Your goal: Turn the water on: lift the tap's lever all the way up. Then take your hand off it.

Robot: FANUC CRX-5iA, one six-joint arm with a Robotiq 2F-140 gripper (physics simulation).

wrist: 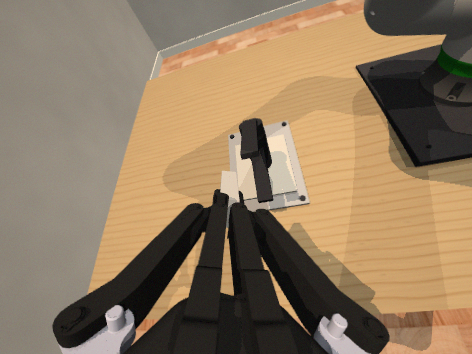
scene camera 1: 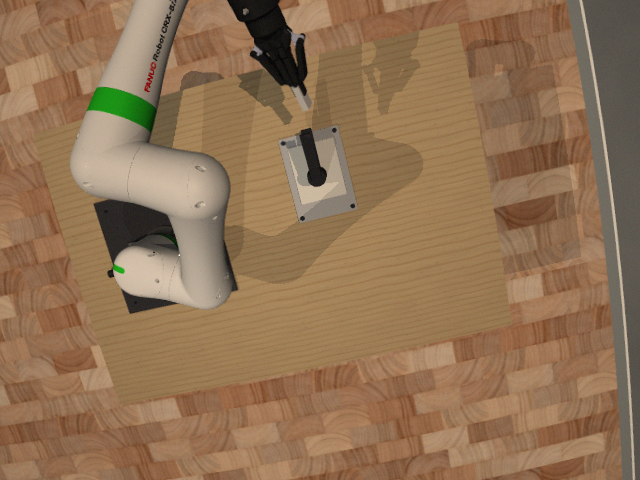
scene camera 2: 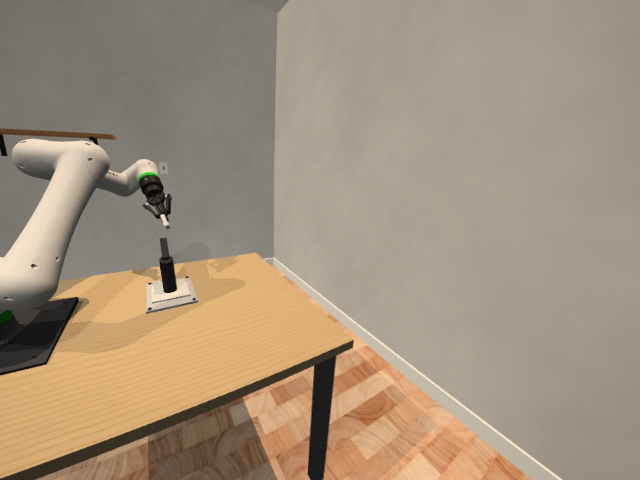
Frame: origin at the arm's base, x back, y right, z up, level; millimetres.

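Where they show: gripper, fingertip midpoint: [wrist: 227, 182] [scene camera 1: 307, 106] [scene camera 2: 167, 227]; arm's base at its link origin: [wrist: 455, 84].
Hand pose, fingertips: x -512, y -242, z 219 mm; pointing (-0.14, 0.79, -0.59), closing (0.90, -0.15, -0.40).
Observation:
Each offset is from my fingertips to the top centre of the thing. "*": to the spot under its first point. Level surfaces: height alone.
The black tap @(* dz -75, dx +30, dy +161 mm) [scene camera 1: 316, 177] [scene camera 2: 168, 277] stands upright on a light square-cornered plate [scene camera 1: 327, 212] [scene camera 2: 184, 300] [wrist: 300, 175]. Its lever [scene camera 2: 163, 248] [wrist: 250, 140] is raised and slopes steeply up above the column. The spout @(dz -134, dx +27, dy +90 mm) [wrist: 262, 182] sticks out below the lever on the gripper's side; from overhead the two overlap, and the exact lever angle cannot be read. My gripper [scene camera 1: 306, 105] [scene camera 2: 165, 225] [wrist: 227, 182] is shut and empty, with its pale fingertips together. It hangs above and beyond the lever's tip, with a visible gap in both scene views.
The tap's plate is on the wooden table @(dz -233 mm) [scene camera 1: 413, 258] [scene camera 2: 217, 341] [wrist: 165, 115]. The arm's dark base plate [scene camera 1: 124, 302] [scene camera 2: 31, 356] [wrist: 400, 125] lies beside it on the table. A wall shelf [scene camera 2: 56, 134] is behind the arm, and a wall [scene camera 2: 439, 180] rises beyond the table.

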